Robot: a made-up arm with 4 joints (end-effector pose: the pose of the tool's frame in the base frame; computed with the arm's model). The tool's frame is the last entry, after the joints. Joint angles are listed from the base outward.
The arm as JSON. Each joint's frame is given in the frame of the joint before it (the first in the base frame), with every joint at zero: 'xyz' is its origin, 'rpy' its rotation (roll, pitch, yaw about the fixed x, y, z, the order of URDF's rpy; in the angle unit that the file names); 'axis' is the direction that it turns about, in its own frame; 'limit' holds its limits. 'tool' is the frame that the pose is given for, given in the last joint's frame.
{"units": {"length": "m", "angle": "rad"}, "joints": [
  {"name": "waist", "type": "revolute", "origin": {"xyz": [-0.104, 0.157, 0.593], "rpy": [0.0, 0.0, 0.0]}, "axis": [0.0, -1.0, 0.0], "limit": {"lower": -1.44, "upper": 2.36}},
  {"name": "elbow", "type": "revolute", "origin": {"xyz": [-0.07, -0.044, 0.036], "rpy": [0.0, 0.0, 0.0]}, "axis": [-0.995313, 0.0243, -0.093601], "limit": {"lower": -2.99, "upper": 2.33}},
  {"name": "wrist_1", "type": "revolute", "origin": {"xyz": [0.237, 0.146, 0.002], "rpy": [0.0, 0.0, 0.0]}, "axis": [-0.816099, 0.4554, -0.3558], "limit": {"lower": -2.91, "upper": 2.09}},
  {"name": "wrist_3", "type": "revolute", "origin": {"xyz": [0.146, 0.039, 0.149], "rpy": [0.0, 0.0, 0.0]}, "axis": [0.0, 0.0, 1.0], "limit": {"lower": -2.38, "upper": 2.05}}
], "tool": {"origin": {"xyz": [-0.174, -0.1, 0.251], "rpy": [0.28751, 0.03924, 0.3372]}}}
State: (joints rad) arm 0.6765 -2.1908 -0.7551 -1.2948
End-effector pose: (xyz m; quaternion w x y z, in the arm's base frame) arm 0.0296 -0.2359 0.5204 0.0748 0.9338 0.2628 0.2308
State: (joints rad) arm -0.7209 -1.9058 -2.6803 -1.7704
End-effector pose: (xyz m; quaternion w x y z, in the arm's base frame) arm -0.0824 0.3920 0.3886 0.6080 -0.7857 0.1134 0.0098
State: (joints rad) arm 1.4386 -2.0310 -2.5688 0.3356
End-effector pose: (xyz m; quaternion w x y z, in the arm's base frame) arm -0.1743 0.4022 0.9708 0.8591 -0.4609 0.1888 -0.1180
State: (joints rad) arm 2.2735 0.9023 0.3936 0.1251
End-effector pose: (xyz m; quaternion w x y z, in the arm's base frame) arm -0.3786 0.5229 0.6964 0.5664 -0.1819 -0.7124 -0.3724
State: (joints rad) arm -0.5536 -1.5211 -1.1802 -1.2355
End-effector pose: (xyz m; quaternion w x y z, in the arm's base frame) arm -0.1293 -0.1823 0.5483 0.0816 0.9203 0.1433 -0.3547
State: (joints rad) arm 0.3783 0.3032 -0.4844 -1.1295
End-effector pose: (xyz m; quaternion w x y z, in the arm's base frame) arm -0.1994 0.3504 0.9779 0.8925 0.2708 -0.2657 -0.2441
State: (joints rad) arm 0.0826 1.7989 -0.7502 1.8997
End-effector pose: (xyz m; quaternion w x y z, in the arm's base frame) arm 0.3001 0.4504 0.7440 0.2871 -0.2555 0.5931 0.7075
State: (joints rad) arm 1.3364 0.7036 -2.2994 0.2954
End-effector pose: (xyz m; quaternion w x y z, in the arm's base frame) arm -0.0242 -0.1806 0.8875 0.1206 -0.0396 -0.5440 0.8294
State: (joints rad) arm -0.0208 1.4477 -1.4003 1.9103
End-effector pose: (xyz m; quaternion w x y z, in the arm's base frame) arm 0.2687 0.2859 0.9253 0.1438 -0.1239 0.2171 0.9575
